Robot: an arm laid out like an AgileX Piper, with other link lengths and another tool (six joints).
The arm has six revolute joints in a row. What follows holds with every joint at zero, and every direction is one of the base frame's.
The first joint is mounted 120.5 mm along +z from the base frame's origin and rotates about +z.
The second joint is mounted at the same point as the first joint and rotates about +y.
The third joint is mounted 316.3 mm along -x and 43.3 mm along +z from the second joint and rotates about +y.
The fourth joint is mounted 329.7 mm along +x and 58.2 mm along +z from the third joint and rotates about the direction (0.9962, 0, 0.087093).
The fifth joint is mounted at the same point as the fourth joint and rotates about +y.
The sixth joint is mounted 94.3 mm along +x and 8.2 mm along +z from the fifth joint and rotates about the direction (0.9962, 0, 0.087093).
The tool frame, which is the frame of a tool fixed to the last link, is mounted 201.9 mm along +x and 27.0 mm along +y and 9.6 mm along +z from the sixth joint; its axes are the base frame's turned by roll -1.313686, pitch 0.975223 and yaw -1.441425 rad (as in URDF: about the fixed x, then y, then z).
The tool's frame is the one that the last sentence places.
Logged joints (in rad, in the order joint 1, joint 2, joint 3, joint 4, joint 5, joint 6), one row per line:
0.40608, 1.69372, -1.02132, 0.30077, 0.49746, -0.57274
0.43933, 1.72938, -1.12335, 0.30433, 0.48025, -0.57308
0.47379, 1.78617, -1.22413, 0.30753, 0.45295, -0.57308
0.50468, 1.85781, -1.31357, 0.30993, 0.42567, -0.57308
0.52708, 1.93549, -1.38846, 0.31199, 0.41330, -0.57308
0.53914, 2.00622, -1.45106, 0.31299, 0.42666, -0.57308
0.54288, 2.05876, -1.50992, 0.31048, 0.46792, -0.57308
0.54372, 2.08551, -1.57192, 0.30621, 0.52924, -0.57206
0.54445, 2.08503, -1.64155, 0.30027, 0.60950, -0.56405
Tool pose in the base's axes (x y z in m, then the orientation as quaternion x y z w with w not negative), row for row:
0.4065, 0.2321, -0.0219, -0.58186, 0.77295, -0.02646, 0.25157
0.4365, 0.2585, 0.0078, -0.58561, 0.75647, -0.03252, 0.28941
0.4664, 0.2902, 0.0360, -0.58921, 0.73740, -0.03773, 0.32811
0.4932, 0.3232, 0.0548, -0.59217, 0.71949, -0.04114, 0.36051
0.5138, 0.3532, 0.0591, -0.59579, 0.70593, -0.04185, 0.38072
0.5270, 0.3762, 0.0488, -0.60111, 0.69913, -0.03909, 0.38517
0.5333, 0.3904, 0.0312, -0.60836, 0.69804, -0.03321, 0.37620
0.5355, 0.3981, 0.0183, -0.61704, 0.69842, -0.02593, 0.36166
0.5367, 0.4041, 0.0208, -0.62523, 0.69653, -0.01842, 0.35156
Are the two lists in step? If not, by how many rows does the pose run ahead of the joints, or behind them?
The pose runs 1 row behind the joints: the pose in row i belongs to the joints in row i - 1.
